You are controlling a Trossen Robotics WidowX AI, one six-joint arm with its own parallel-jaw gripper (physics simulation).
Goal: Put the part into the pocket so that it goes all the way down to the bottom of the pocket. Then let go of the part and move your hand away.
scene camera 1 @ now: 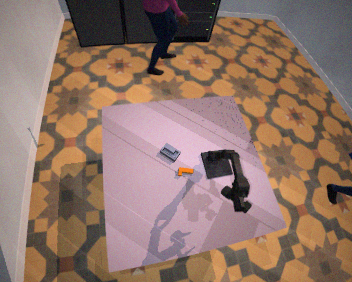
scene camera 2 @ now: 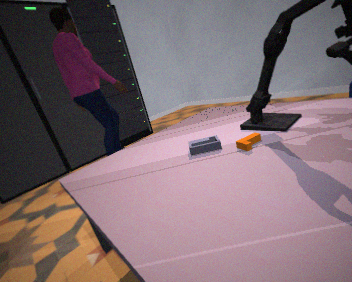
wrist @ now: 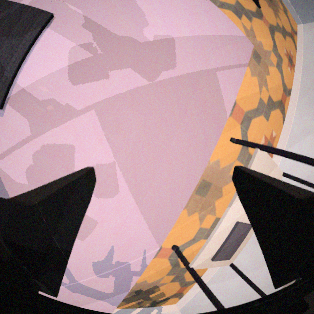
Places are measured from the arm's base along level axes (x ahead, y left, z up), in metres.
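Where they show: gripper, fingertip midpoint: [wrist: 165,173]; arm's base, link origin: [scene camera 1: 210,157] [scene camera 2: 256,121].
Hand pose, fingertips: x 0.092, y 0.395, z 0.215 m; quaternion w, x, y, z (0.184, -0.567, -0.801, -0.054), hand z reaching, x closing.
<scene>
Things, the pixels of their top centre, and the offset from my fingertips. Level surfaces: height alone.
- orange L-shaped part, top centre: [scene camera 2: 251,138] [scene camera 1: 185,171] dx +0.149, dy -0.356, dz -0.209 m
- pink table, surface height: dz -0.239 m
- grey block with the pocket, top centre: [scene camera 2: 203,141] [scene camera 1: 170,151] dx +0.199, dy -0.553, dz -0.203 m
The orange L-shaped part [scene camera 1: 185,171] [scene camera 2: 248,142] lies flat on the pink table [scene camera 1: 130,210] [scene camera 2: 150,215], between the pocket block and the arm's base. The grey block with the pocket [scene camera 1: 170,152] [scene camera 2: 205,146] sits apart from it, with its recess facing up; the recess looks empty. My gripper [scene camera 1: 238,200] [wrist: 165,173] is open and empty, raised high above the table on the far side of the base from the part. It is partly cut off at the right edge in scene camera 2. Neither the part nor the pocket block shows in the wrist view.
The arm's black base plate [scene camera 1: 216,170] [scene camera 2: 272,121] [wrist: 20,45] stands on the table near the orange part. A person in a pink top [scene camera 1: 162,30] [scene camera 2: 80,65] stands beyond the table by dark cabinets [scene camera 1: 100,22] [scene camera 2: 30,100]. Arm shadows fall across the table.
</scene>
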